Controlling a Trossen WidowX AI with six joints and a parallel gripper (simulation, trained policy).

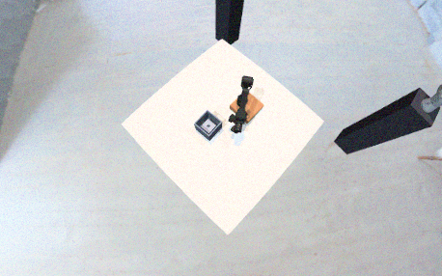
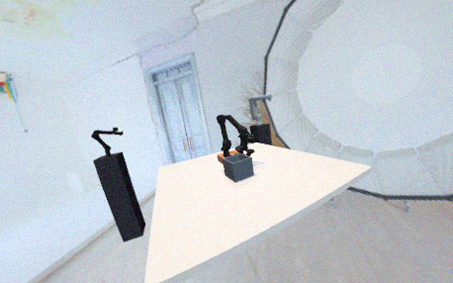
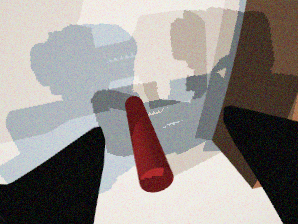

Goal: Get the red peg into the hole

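My gripper tip is now 1 cm short of the red peg and 1 cm to the right of it. The rest, counted from my gripper tip: grey plate 19 cm ahead, 16 cm to the right.
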